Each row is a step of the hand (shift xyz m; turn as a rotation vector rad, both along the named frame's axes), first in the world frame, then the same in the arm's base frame.
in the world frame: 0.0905 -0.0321 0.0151 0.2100 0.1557 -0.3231
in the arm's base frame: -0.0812 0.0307 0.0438 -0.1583 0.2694 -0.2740
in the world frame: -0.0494 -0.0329 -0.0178 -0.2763 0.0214 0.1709
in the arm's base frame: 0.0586 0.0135 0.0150 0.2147 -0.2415 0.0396
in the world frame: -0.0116 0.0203 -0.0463 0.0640 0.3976 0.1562
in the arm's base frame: 0.0171 0.0261 -0.0415 -0.1919 -0.2858 -0.2609
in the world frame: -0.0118 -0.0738 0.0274 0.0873 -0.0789 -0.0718
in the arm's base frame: 0.0222 0.0059 0.0762 -0.0465 0.1231 0.0411
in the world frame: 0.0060 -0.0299 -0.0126 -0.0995 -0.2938 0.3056
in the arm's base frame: 0.0044 0.0257 0.0202 0.0912 -0.1581 0.3953
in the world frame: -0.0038 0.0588 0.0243 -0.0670 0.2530 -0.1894
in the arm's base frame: -0.0162 -0.0475 -0.0392 0.0478 0.0252 -0.3185
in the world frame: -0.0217 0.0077 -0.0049 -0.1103 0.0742 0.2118
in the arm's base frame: 0.0198 -0.0063 -0.0111 0.0361 -0.2456 0.0298
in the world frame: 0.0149 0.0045 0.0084 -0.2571 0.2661 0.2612
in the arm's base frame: -0.0171 -0.0042 0.0017 0.1170 -0.4191 -0.1258
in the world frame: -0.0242 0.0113 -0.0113 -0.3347 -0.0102 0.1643
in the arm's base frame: 0.0228 -0.0033 -0.0176 0.2788 -0.2409 0.0582
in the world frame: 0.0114 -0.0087 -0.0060 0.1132 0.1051 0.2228
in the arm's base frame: -0.0072 0.0125 0.0056 -0.1844 -0.1965 0.0296
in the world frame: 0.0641 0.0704 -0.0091 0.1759 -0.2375 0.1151
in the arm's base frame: -0.0750 -0.0028 -0.0593 -0.1365 0.0652 0.2788
